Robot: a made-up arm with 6 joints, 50 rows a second.
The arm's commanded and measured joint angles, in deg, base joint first. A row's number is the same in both.
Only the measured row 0 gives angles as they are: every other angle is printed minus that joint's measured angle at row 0.
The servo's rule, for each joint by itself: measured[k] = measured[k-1] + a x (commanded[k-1-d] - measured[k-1]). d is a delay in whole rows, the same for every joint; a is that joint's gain. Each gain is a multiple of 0.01, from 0.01 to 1. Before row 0 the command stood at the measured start. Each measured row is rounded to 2 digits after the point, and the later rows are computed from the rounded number. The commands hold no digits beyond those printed.
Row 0, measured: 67.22 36.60 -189.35 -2.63 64.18 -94.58
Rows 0 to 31, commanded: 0.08 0.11 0.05 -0.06 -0.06 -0.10; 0.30 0.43 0.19 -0.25 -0.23 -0.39; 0.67 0.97 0.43 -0.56 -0.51 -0.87; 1.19 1.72 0.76 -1.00 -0.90 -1.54; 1.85 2.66 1.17 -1.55 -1.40 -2.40; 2.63 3.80 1.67 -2.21 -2.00 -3.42; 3.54 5.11 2.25 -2.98 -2.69 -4.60; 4.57 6.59 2.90 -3.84 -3.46 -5.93; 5.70 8.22 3.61 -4.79 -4.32 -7.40; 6.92 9.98 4.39 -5.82 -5.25 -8.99; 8.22 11.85 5.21 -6.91 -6.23 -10.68; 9.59 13.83 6.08 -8.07 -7.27 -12.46; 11.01 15.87 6.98 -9.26 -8.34 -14.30; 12.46 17.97 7.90 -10.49 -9.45 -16.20; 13.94 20.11 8.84 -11.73 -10.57 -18.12; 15.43 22.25 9.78 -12.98 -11.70 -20.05; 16.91 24.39 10.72 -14.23 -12.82 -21.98; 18.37 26.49 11.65 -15.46 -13.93 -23.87; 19.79 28.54 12.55 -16.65 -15.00 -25.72; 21.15 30.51 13.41 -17.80 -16.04 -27.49; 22.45 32.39 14.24 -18.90 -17.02 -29.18; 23.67 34.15 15.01 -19.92 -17.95 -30.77; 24.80 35.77 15.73 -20.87 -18.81 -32.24; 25.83 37.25 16.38 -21.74 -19.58 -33.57; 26.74 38.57 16.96 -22.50 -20.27 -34.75; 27.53 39.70 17.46 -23.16 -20.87 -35.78; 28.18 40.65 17.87 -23.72 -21.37 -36.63; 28.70 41.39 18.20 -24.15 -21.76 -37.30; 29.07 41.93 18.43 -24.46 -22.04 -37.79; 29.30 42.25 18.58 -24.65 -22.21 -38.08; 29.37 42.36 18.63 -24.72 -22.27 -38.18; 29.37 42.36 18.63 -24.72 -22.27 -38.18
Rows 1 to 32, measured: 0.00 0.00 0.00 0.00 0.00 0.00; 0.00 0.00 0.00 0.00 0.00 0.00; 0.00 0.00 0.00 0.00 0.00 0.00; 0.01 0.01 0.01 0.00 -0.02 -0.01; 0.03 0.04 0.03 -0.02 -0.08 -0.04; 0.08 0.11 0.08 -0.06 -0.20 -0.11; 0.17 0.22 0.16 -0.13 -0.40 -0.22; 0.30 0.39 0.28 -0.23 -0.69 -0.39; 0.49 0.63 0.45 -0.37 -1.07 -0.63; 0.73 0.94 0.67 -0.55 -1.54 -0.95; 1.04 1.34 0.94 -0.78 -2.10 -1.35; 1.41 1.82 1.26 -1.06 -2.74 -1.83; 1.85 2.39 1.64 -1.39 -3.47 -2.40; 2.36 3.05 2.07 -1.78 -4.27 -3.06; 2.94 3.80 2.55 -2.22 -5.14 -3.81; 3.59 4.64 3.08 -2.71 -6.07 -4.65; 4.30 5.57 3.66 -3.25 -7.05 -5.57; 5.07 6.59 4.28 -3.84 -8.07 -6.57; 5.90 7.69 4.94 -4.48 -9.12 -7.65; 6.78 8.86 5.63 -5.16 -10.19 -8.80; 7.71 10.09 6.35 -5.88 -11.27 -10.01; 8.68 11.38 7.09 -6.63 -12.35 -11.27; 9.68 12.72 7.85 -7.41 -13.42 -12.57; 10.70 14.10 8.62 -8.21 -14.46 -13.90; 11.74 15.50 9.39 -9.03 -15.47 -15.25; 12.78 16.92 10.15 -9.86 -16.44 -16.61; 13.82 18.34 10.90 -10.69 -17.35 -17.97; 14.85 19.76 11.63 -11.52 -18.20 -19.31; 15.86 21.16 12.33 -12.33 -18.97 -20.63; 16.85 22.52 12.99 -13.13 -19.67 -21.91; 17.80 23.84 13.62 -13.90 -20.28 -23.14; 18.70 25.11 14.20 -14.64 -20.79 -24.31
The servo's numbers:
d 3
a 0.08 0.07 0.12 0.07 0.29 0.08

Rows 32 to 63, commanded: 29.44 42.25 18.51 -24.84 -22.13 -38.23; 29.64 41.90 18.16 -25.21 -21.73 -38.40; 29.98 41.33 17.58 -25.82 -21.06 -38.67; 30.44 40.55 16.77 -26.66 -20.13 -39.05; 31.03 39.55 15.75 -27.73 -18.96 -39.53; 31.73 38.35 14.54 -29.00 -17.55 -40.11; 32.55 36.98 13.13 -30.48 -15.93 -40.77; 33.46 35.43 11.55 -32.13 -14.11 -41.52; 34.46 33.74 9.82 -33.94 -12.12 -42.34; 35.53 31.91 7.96 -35.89 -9.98 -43.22; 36.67 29.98 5.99 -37.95 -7.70 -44.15; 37.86 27.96 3.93 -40.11 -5.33 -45.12; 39.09 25.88 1.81 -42.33 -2.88 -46.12; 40.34 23.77 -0.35 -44.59 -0.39 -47.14; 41.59 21.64 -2.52 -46.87 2.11 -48.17; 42.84 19.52 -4.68 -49.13 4.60 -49.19; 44.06 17.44 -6.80 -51.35 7.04 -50.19; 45.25 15.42 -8.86 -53.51 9.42 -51.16; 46.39 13.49 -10.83 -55.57 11.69 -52.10; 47.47 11.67 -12.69 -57.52 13.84 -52.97; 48.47 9.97 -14.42 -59.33 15.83 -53.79; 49.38 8.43 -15.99 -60.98 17.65 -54.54; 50.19 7.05 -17.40 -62.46 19.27 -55.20; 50.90 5.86 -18.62 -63.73 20.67 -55.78; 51.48 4.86 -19.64 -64.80 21.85 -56.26; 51.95 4.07 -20.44 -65.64 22.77 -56.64; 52.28 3.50 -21.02 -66.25 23.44 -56.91; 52.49 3.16 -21.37 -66.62 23.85 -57.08; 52.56 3.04 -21.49 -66.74 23.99 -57.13; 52.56 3.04 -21.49 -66.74 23.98 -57.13; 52.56 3.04 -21.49 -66.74 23.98 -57.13; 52.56 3.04 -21.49 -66.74 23.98 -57.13
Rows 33 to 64, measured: 19.55 26.31 14.73 -15.34 -21.20 -25.41; 20.34 27.43 15.20 -16.00 -21.51 -26.43; 21.06 28.48 15.61 -16.61 -21.73 -27.37; 21.73 29.44 15.96 -17.19 -21.85 -28.24; 22.36 30.31 16.22 -17.75 -21.82 -29.05; 22.97 31.08 16.38 -18.31 -21.60 -29.82; 23.57 31.74 16.43 -18.89 -21.17 -30.56; 24.17 32.29 16.35 -19.51 -20.53 -31.28; 24.77 32.71 16.13 -20.17 -19.67 -31.99; 25.39 33.01 15.77 -20.89 -18.59 -32.69; 26.04 33.18 15.26 -21.68 -17.29 -33.40; 26.71 33.22 14.61 -22.54 -15.79 -34.12; 27.42 33.13 13.81 -23.47 -14.11 -34.85; 28.16 32.91 12.87 -24.48 -12.25 -35.59; 28.94 32.56 11.80 -25.57 -10.24 -36.35; 29.75 32.09 10.60 -26.74 -8.11 -37.13; 30.60 31.51 9.29 -27.99 -5.87 -37.93; 31.48 30.82 7.87 -29.31 -3.56 -38.75; 32.39 30.03 6.36 -30.70 -1.19 -39.59; 33.32 29.15 4.78 -32.15 1.20 -40.44; 34.27 28.19 3.14 -33.65 3.58 -41.30; 35.24 27.16 1.46 -35.18 5.93 -42.16; 36.22 26.08 -0.24 -36.74 8.22 -43.02; 37.20 24.95 -1.94 -38.32 10.43 -43.88; 38.17 23.79 -3.63 -39.91 12.52 -44.73; 39.13 22.62 -5.28 -41.49 14.48 -45.57; 40.07 21.45 -6.88 -43.05 16.28 -46.39; 40.98 20.29 -8.41 -44.57 17.90 -47.18; 41.86 19.15 -9.85 -46.04 19.31 -47.94; 42.69 18.05 -11.19 -47.45 20.51 -48.66; 43.47 17.01 -12.41 -48.79 21.48 -49.33; 44.20 16.03 -13.50 -50.05 22.21 -49.95
